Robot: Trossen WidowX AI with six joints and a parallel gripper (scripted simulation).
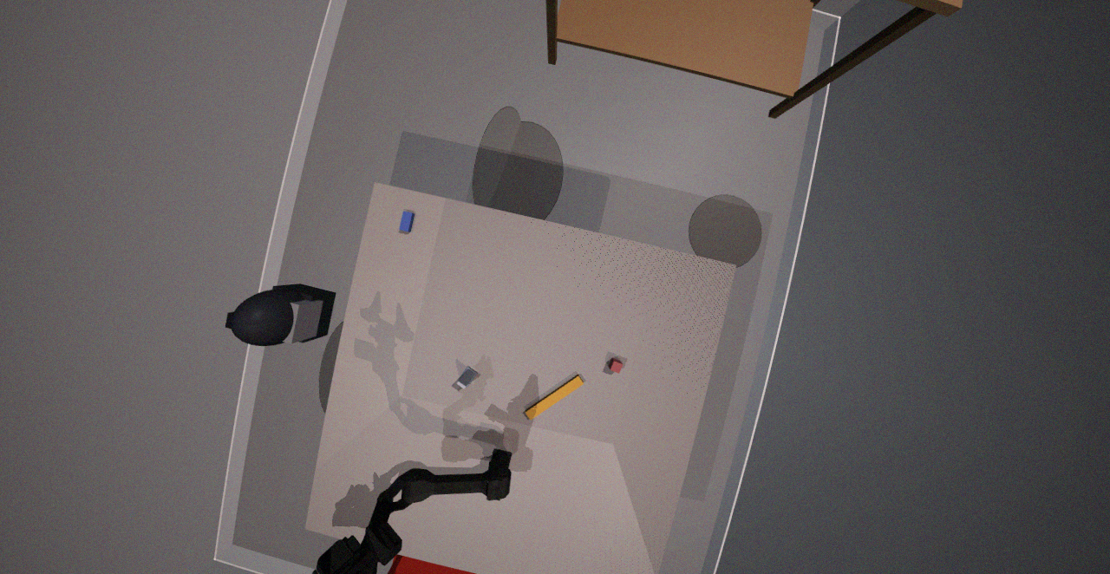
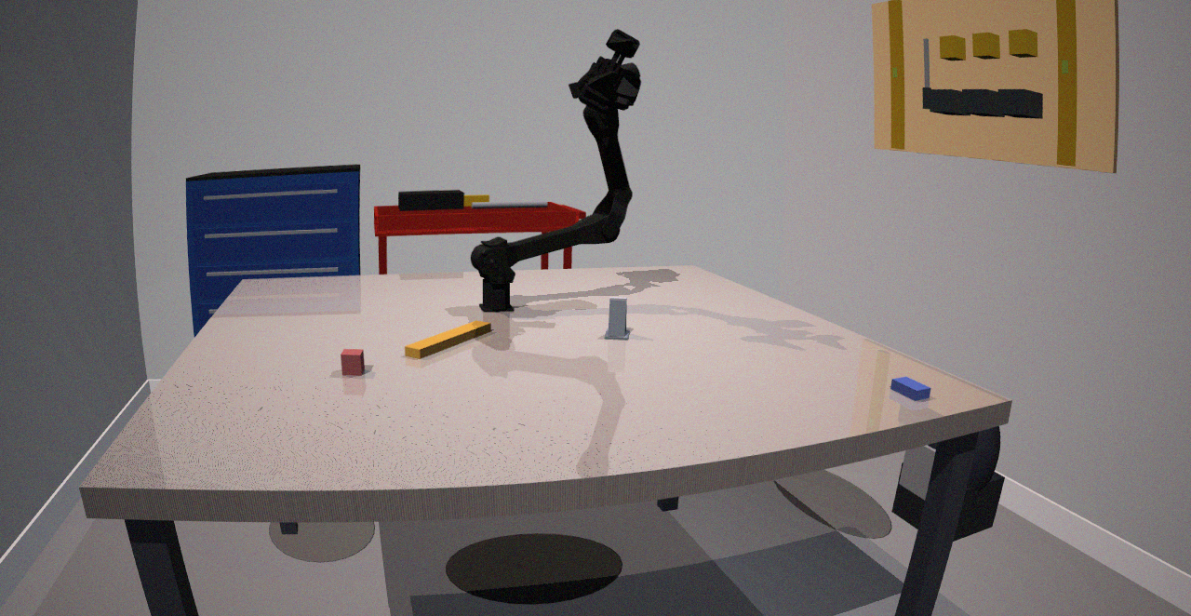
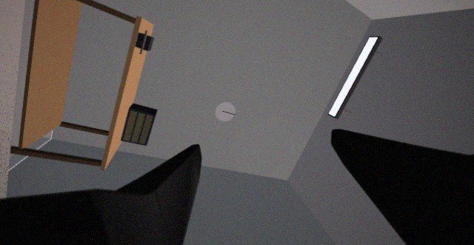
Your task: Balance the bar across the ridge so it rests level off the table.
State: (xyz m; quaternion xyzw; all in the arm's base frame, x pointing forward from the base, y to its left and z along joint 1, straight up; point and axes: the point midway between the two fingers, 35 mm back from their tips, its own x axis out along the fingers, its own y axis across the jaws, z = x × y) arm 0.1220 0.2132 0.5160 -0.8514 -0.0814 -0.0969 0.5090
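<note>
Now: the yellow bar 520 mm below my gripper tip, 350 mm to the right of it and 110 mm ahead of it. The rest, counted from my gripper tip: flat blue block (580 mm ahead, 520 mm below, 290 mm to the left); small red cube (520 mm to the right, 510 mm below, 270 mm ahead).
</note>
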